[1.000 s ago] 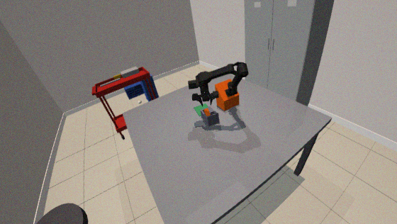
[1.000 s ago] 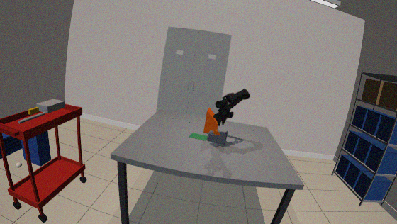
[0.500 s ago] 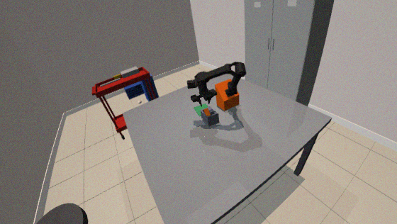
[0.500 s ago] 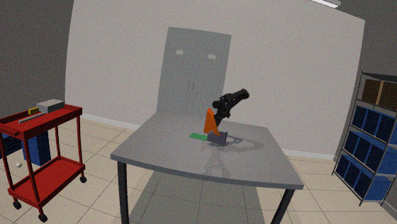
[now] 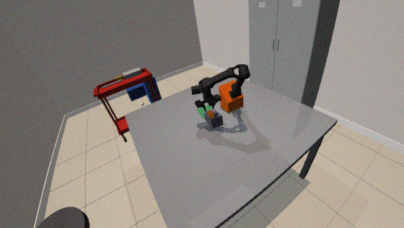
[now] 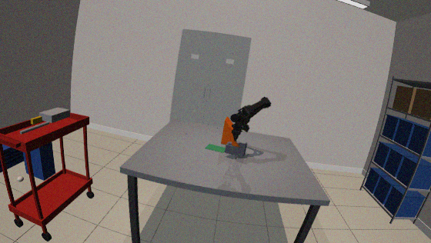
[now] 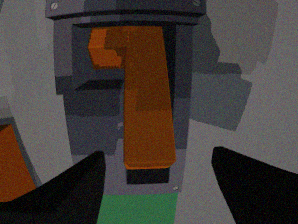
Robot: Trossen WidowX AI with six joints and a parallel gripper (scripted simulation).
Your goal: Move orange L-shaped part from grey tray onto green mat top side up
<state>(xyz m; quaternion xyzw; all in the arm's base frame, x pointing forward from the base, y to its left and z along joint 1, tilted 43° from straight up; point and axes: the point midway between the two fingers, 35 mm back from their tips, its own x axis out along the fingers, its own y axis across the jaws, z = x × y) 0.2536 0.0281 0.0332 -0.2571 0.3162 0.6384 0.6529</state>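
My gripper tip is now 20 mm past the orange L-shaped part, 40 mm to the right of it and 70 mm above it. From my gripper tip the other things lie so: green mat: 30 mm behind, 140 mm to the right, 120 mm below.
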